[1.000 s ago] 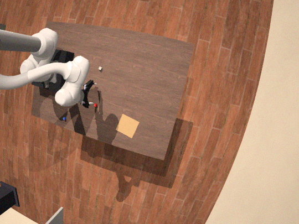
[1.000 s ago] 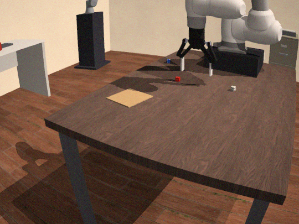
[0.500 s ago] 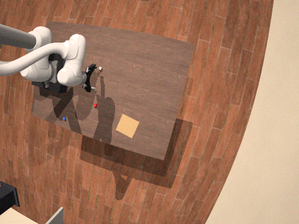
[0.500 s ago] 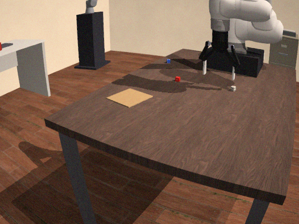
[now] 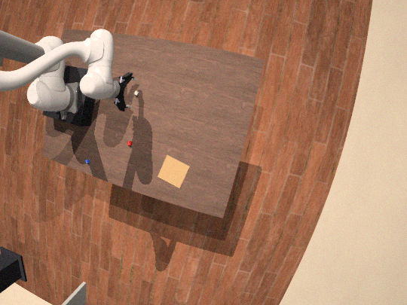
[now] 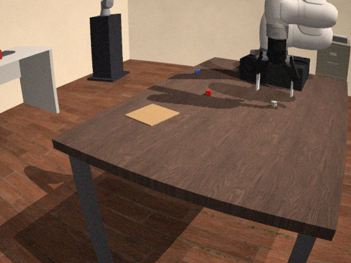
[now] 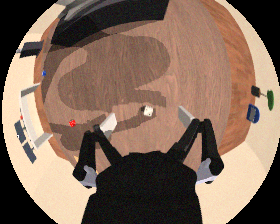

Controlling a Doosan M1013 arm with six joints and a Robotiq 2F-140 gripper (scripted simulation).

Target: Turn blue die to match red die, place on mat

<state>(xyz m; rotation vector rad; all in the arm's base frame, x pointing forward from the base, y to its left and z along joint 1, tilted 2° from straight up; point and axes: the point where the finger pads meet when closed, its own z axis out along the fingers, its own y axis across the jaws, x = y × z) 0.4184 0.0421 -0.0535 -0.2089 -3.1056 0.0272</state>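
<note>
My gripper is now 1 cm short of the white die and 5 cm above it. From my hand the other things lie so: blue die 31 cm behind, 43 cm to the right, 5 cm below; tan mat 25 cm ahead, 41 cm to the right, 6 cm below; red die 1 cm behind, 28 cm to the right, 5 cm below.
</note>
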